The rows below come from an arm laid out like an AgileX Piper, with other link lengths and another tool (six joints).
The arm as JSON. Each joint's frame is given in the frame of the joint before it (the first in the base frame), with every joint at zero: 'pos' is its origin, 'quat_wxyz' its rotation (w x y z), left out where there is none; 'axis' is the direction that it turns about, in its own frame. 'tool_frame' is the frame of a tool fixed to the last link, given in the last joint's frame.
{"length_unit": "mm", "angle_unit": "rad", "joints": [
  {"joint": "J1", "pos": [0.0, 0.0, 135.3], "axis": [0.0, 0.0, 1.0]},
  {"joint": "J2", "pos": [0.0, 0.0, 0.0], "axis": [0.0, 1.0, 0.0]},
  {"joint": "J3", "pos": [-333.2, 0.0, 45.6], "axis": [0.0, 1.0, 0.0]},
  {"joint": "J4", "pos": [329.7, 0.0, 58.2], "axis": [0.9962, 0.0, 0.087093]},
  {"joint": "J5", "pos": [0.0, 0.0, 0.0], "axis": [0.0, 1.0, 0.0]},
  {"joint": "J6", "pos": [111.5, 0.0, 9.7], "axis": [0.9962, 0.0, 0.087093]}
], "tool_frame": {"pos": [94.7, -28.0, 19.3], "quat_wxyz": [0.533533, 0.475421, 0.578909, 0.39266]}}
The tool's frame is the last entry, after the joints.
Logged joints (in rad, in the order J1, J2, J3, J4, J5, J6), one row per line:
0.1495, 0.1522, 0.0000, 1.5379, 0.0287, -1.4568
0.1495, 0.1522, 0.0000, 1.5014, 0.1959, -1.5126
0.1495, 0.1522, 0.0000, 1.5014, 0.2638, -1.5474
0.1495, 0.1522, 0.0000, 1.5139, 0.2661, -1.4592
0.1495, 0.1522, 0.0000, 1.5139, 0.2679, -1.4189
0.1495, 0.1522, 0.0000, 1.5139, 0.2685, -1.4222
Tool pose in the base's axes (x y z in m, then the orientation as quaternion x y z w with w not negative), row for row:
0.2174, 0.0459, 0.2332, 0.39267, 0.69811, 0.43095, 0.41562
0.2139, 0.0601, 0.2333, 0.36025, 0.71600, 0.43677, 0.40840
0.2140, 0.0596, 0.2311, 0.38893, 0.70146, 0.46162, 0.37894
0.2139, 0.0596, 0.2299, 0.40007, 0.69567, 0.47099, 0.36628
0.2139, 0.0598, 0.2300, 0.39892, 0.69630, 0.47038, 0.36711
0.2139, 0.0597, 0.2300, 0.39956, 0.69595, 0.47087, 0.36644
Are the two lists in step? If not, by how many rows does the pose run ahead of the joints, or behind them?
The pose runs 1 row ahead of the joints: the pose in row i belongs to the joints in row i + 1.
